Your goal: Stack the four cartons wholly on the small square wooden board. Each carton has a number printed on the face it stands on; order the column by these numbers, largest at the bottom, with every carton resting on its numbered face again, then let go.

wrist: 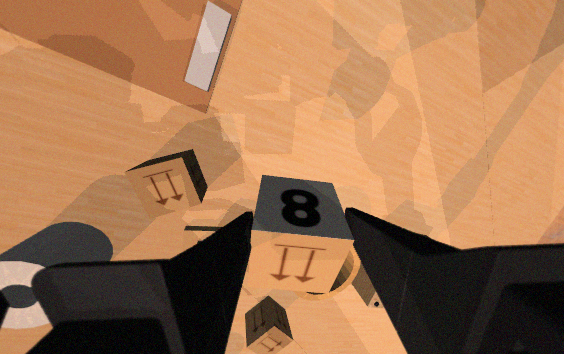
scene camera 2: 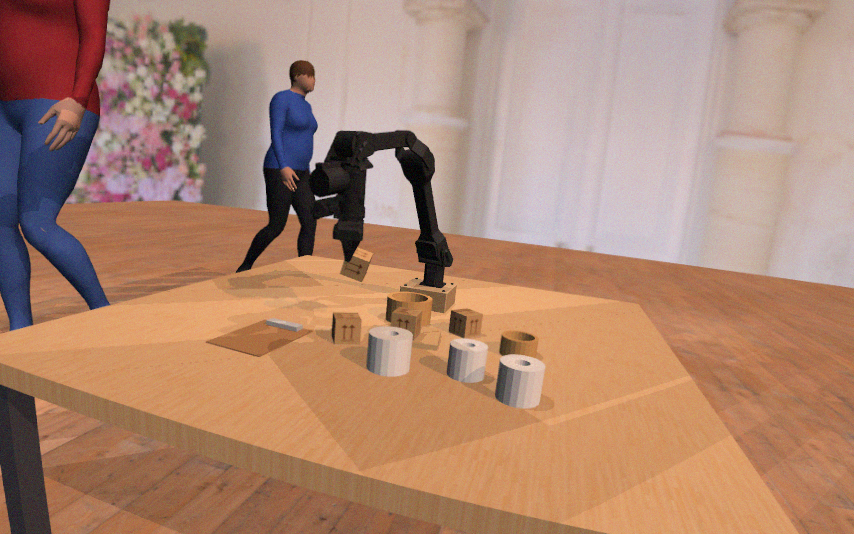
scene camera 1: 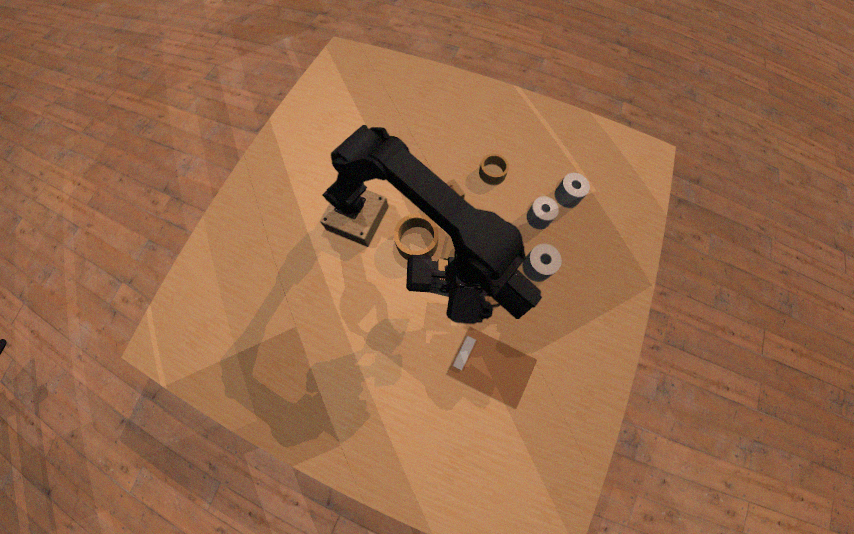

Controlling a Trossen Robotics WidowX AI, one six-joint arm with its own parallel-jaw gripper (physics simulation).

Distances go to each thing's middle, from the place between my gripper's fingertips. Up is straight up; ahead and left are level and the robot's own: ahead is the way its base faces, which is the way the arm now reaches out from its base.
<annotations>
The small square board (wrist: 192, 234) is 170 mm to the left of my hand, 160 mm below it and 10 mm ahead of it.
</annotations>
